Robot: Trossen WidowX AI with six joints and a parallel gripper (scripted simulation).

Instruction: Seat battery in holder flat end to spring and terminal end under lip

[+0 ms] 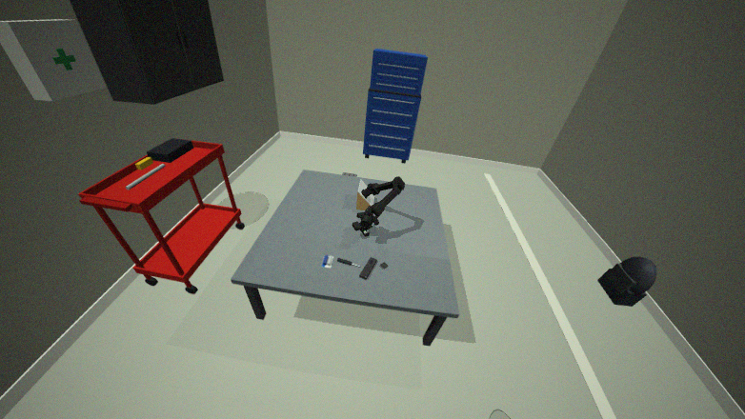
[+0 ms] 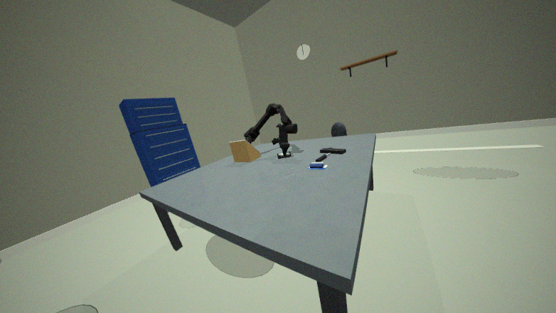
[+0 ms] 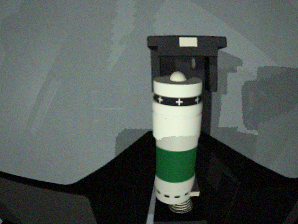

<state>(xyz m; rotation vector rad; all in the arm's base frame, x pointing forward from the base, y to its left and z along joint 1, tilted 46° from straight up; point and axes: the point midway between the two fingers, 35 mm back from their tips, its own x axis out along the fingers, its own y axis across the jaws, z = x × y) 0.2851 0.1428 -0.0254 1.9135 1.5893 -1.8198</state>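
Right now the battery is 10 mm above my gripper tip. Round my gripper tip: dark screwdriver (310 mm ahead, 10 mm to the right); dark battery door (260 mm ahead, 200 mm to the left, 10 mm below); white blister card (330 mm ahead, 150 mm to the right).
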